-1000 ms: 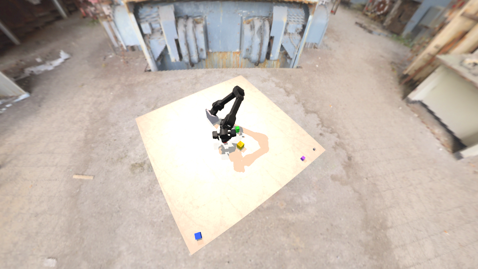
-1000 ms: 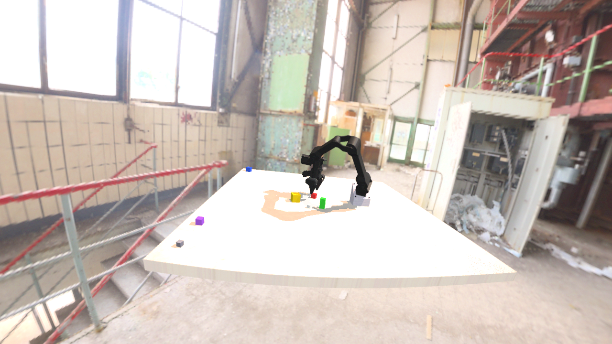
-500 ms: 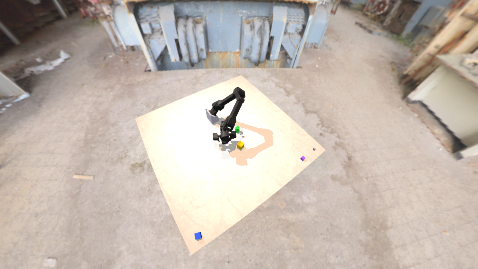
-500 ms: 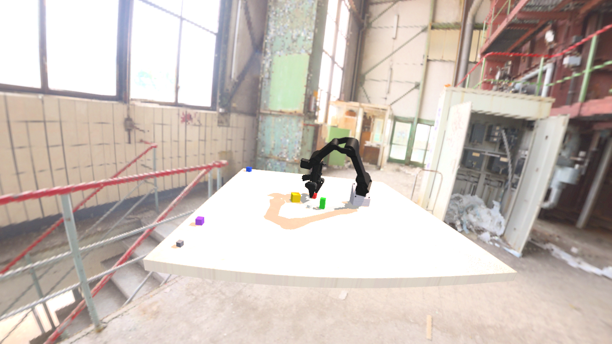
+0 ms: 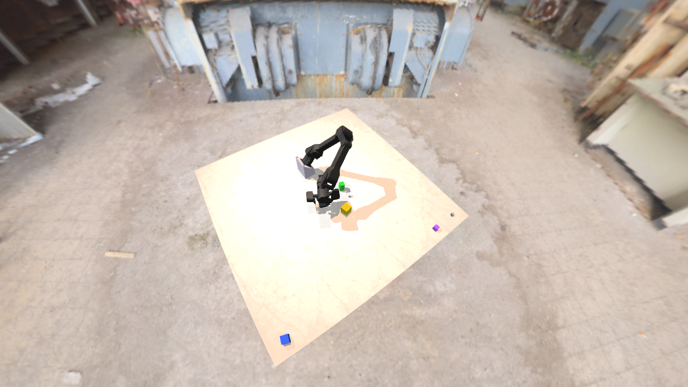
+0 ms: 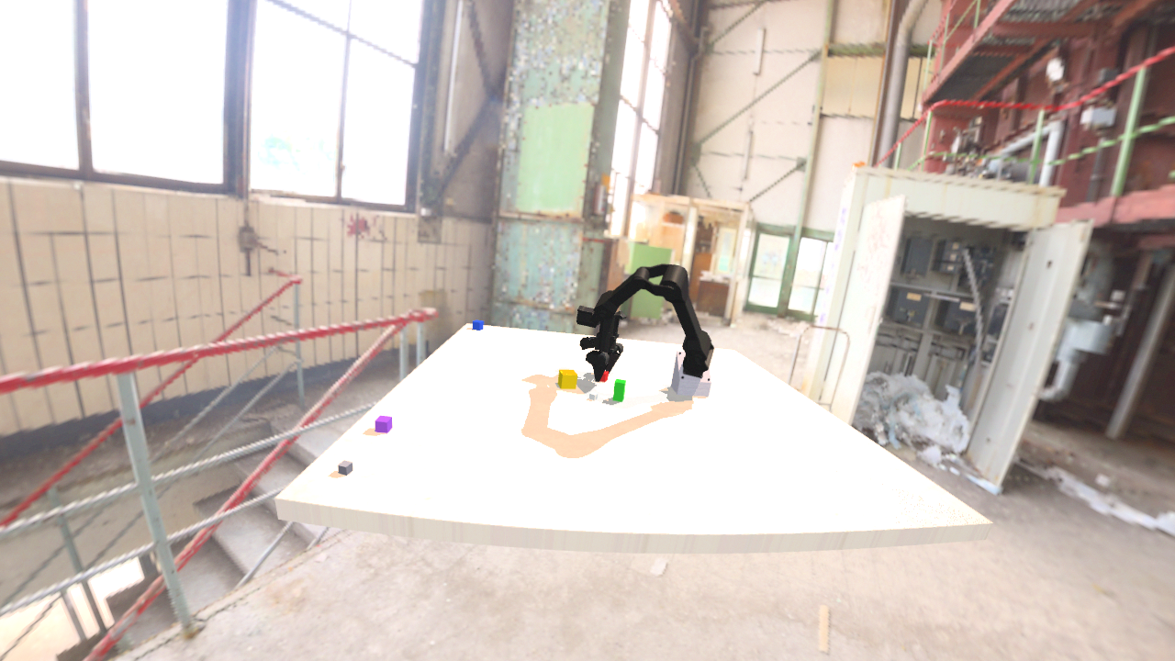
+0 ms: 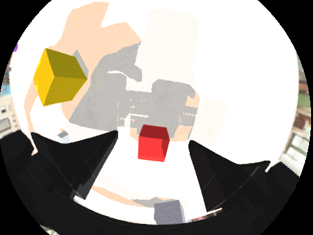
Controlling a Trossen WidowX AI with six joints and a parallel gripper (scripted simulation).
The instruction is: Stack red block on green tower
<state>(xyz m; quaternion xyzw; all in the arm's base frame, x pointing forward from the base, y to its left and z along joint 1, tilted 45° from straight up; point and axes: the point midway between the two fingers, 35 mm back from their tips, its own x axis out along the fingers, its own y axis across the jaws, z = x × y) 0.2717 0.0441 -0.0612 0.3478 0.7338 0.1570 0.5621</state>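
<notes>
Right now the red block is 1 cm above my gripper tip. Also, from my gripper tip: purple cube 50 cm to the left, 45 cm ahead, 1 cm above; blue cube 56 cm ahead, 45 cm to the right, 1 cm above; yellow cube 10 cm to the left, 10 cm ahead, 1 cm above.
</notes>
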